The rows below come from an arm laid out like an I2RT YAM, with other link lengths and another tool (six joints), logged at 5 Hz.
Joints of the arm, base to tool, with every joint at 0 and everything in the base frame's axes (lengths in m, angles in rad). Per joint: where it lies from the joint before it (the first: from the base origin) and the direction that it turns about. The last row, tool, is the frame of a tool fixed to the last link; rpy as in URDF.
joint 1: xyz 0 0 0.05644 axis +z
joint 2: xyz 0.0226 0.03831 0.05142 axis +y
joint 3: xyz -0.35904 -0.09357 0 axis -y
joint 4: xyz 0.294 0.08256 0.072 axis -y
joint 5: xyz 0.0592 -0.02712 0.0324 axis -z
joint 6: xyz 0.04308 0 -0.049 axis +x
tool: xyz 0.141 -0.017 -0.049 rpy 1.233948 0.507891 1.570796
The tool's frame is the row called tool.
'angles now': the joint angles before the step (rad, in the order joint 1, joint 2, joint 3, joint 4, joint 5, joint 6). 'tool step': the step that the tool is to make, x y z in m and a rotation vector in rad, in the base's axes. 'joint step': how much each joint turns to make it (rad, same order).
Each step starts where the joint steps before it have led.
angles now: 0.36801 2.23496 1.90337 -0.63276 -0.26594 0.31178
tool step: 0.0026 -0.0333 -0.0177 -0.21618 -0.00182 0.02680
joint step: 0.00583 0.03859 0.04761 -0.10940 0.16075 -0.12657
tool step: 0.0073 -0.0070 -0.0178 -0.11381 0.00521 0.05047
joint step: 0.01416 0.06119 0.06028 -0.05171 0.07527 -0.08025
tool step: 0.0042 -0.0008 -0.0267 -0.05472 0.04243 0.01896
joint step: 0.00607 0.07568 0.05857 -0.04342 0.02608 -0.02589
